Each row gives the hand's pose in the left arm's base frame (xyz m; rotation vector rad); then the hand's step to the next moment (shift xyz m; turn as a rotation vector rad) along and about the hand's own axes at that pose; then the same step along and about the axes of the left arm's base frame.
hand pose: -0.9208 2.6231 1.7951 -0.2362 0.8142 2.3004
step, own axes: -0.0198 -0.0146 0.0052 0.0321 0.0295 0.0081
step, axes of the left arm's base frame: 0.0248 0.0009 0.0043 -0.0431 0.0053 0.0089
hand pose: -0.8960 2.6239 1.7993 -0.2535 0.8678 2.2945
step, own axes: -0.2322 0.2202 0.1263 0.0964 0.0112 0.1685
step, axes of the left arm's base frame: 0.0409 -0.1617 0.3009 -0.0723 0.1526 0.0964
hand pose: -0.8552 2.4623 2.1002 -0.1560 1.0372 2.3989
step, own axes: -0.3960 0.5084 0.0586 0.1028 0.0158 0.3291
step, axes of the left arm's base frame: 0.0908 -0.4139 0.4890 -0.0646 0.2662 0.2099
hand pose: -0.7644 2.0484 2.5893 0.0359 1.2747 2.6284
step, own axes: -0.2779 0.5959 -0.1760 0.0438 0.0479 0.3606
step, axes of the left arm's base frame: 0.1397 -0.5509 0.3745 -0.0094 0.2591 0.2589
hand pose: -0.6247 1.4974 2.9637 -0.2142 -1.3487 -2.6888
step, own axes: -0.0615 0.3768 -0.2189 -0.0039 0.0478 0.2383
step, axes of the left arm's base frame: 0.1111 -0.3965 0.1553 0.0289 0.1632 0.1778
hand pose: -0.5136 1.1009 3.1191 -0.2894 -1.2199 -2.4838
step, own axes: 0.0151 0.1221 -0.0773 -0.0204 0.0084 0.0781
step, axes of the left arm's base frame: 0.0333 -0.1337 0.0462 0.0240 0.0619 0.0466
